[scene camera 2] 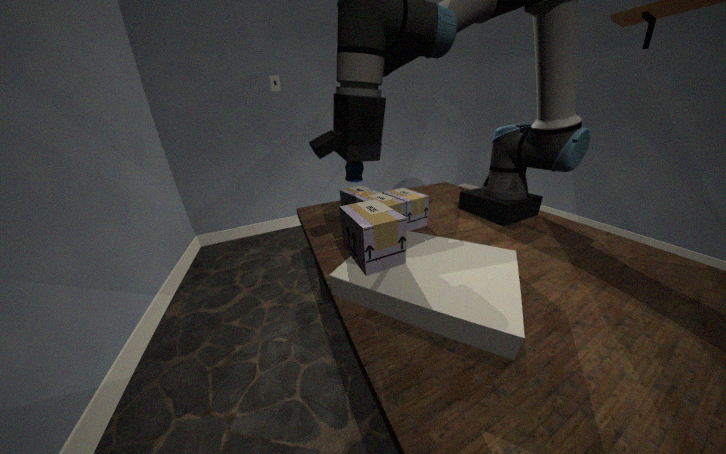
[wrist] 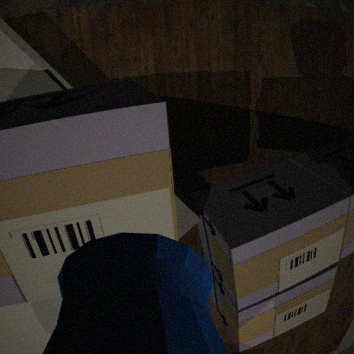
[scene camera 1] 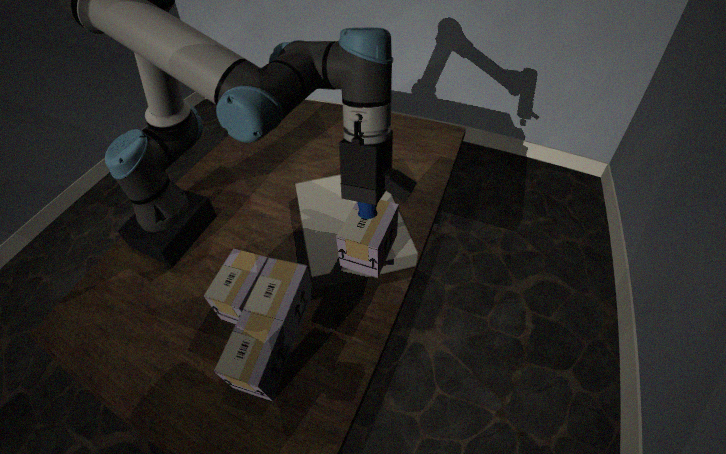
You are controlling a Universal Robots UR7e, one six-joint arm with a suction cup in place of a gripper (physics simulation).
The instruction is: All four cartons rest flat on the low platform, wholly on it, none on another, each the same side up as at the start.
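Places are measured from the arm's base along level axes (x down, y right, z back), in millimetres.
Pixels of known places: hand, its tool point: (scene camera 2: 353, 178) (wrist: 136, 291) (scene camera 1: 367, 213); arm's base, origin of its link: (scene camera 2: 503, 194) (scene camera 1: 164, 211).
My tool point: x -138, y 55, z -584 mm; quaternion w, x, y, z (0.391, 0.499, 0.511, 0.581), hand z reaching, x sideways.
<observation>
Ahead of a thing's pixels: the offset from my tool point to its middle. Level surfaces: height alone.
One carton {dy -41, dx +110, dz +7 mm} (scene camera 1: 357, 250) (scene camera 2: 374, 240) (wrist: 85, 200) sits upright, arrows up, near a corner of the pale platform {dy -142, dx +183, dz +76 mm} (scene camera 1: 315, 214) (scene camera 2: 481, 267). In scene camera 1 its near bottom edge appears to reach slightly past the platform's edge. My suction cup (scene camera 1: 367, 215) (scene camera 2: 353, 179) (wrist: 135, 245) is off and bears no carton; in scene camera 2 a gap shows between it and the carton tops. Three cartons stand on the table, label up: a left one {dy +116, dx +158, dz +255 mm} (scene camera 1: 230, 286) (scene camera 2: 417, 206), a middle one {dy +123, dx +158, dz +162 mm} (scene camera 1: 270, 291) (wrist: 255, 280) against it, and a near one {dy +252, dx +158, dz +168 mm} (scene camera 1: 243, 353) at the middle one's end.
The wooden table {dx +207 mm} (scene camera 1: 133, 331) (scene camera 2: 615, 347) carries the platform and the arm's black base (scene camera 1: 165, 235) (scene camera 2: 500, 206). The table's long edge runs close by the platform's corner, with the stone floor (scene camera 1: 508, 321) (scene camera 2: 224, 347) beyond. Walls stand around.
</observation>
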